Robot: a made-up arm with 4 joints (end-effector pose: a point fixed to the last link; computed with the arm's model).
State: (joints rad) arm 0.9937 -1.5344 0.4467 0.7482
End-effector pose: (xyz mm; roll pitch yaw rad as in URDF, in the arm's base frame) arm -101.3 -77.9 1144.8 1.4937 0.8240 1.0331
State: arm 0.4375 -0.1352 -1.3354 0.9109
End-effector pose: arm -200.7 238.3 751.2 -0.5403 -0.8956 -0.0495
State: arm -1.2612 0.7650 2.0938 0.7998
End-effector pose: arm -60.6 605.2 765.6 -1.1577 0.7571 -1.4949
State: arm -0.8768 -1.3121 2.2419 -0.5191
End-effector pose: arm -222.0 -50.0 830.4 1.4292 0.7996 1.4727
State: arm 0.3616 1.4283 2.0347 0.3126
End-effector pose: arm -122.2 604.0 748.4 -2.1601 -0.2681 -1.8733
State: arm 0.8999 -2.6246 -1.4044 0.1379
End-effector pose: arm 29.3 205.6 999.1 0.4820 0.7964 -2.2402
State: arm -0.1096 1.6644 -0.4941 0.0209
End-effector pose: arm -338.8 195.4 670.7 -1.6620 0.0078 0.4548
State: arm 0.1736 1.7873 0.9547 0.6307
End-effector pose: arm -360.2 500.8 675.7 -2.4863 -0.2210 -0.8327
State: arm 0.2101 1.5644 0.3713 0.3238
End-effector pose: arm -414.1 383.7 792.3 -1.9776 0.1374 -0.3211
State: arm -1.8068 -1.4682 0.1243 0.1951
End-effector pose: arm 87.1 210.9 279.9 -2.5887 -1.3814 -2.7213
